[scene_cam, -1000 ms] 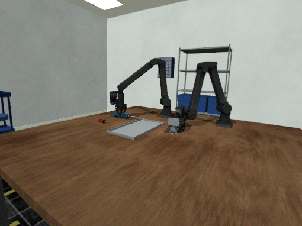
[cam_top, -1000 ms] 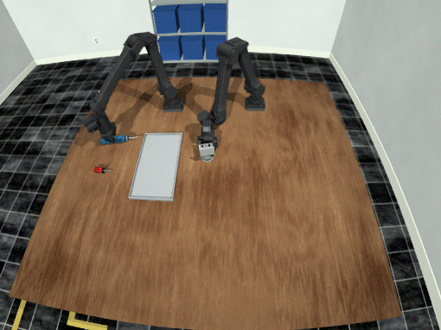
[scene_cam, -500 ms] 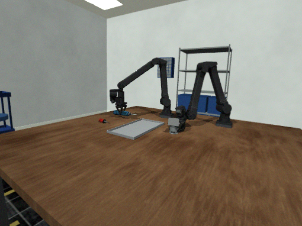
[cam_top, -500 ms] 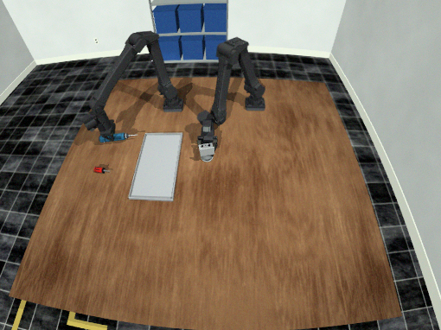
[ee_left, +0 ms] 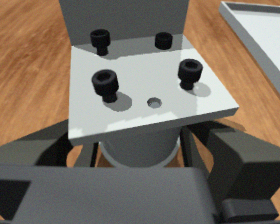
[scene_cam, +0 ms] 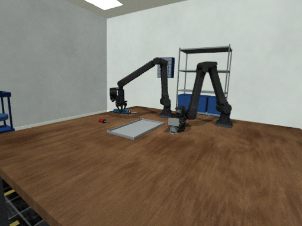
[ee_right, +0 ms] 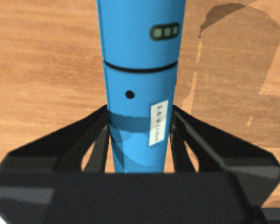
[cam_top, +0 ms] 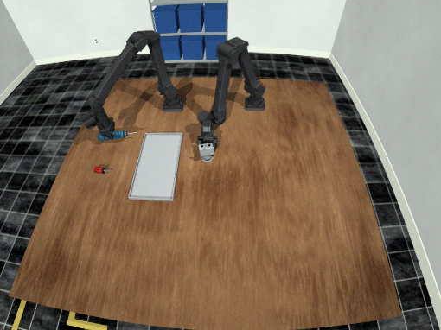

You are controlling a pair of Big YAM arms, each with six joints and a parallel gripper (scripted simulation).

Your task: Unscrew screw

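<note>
Right now my left hand is 50 mm below the grey bracket. Also, from my left hand: screw: 50 mm above, 20 mm behind, 10 mm to the left; flat grey tray: 260 mm to the right, 50 mm ahead, 20 mm below; small red-handled tool: 560 mm to the right, 90 mm ahead, 10 mm below.
</note>
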